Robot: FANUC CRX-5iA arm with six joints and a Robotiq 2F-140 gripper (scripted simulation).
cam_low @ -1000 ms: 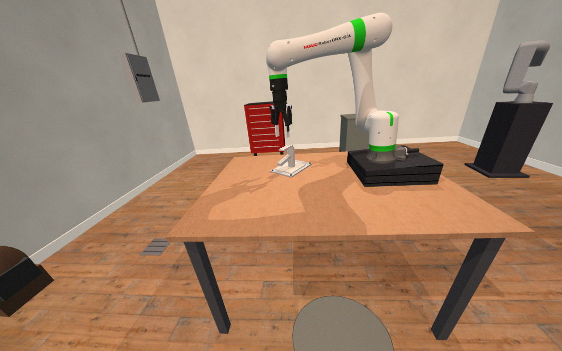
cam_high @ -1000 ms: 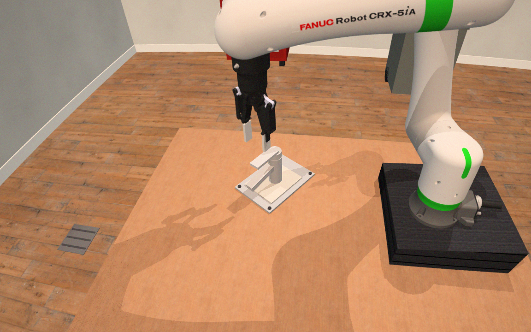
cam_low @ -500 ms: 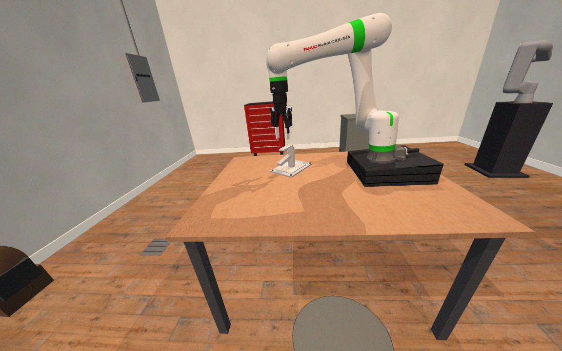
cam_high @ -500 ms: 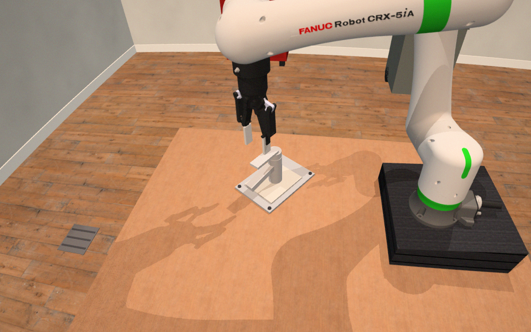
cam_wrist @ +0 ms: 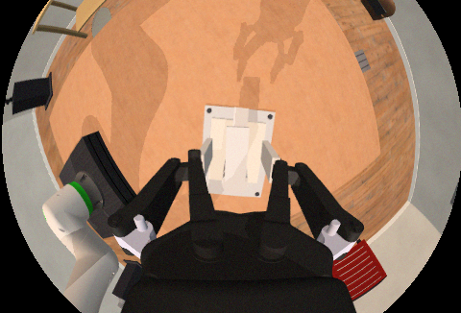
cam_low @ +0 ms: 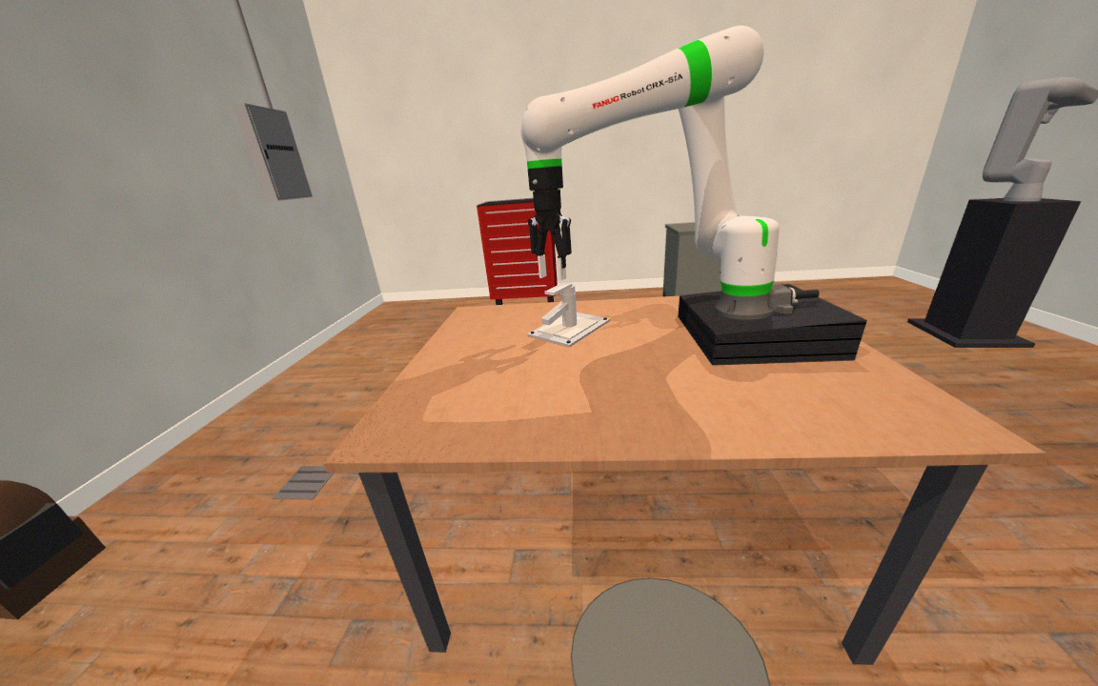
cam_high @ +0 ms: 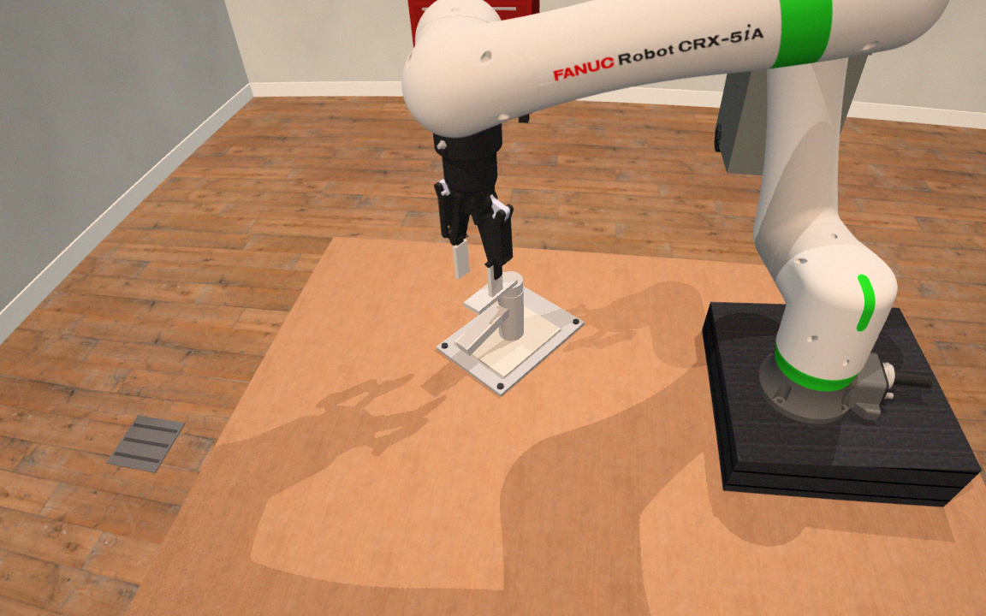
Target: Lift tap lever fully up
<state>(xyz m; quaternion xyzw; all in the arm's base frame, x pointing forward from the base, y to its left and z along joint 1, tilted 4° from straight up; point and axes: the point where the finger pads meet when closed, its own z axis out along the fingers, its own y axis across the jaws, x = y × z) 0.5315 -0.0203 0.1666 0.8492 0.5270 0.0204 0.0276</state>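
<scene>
The lever is 70 mm below my hand, 30 mm to the right of it and 10 mm behind it. The rest, counted from my hand: tap 120 mm below, 50 mm to the right, 20 mm behind.
</scene>
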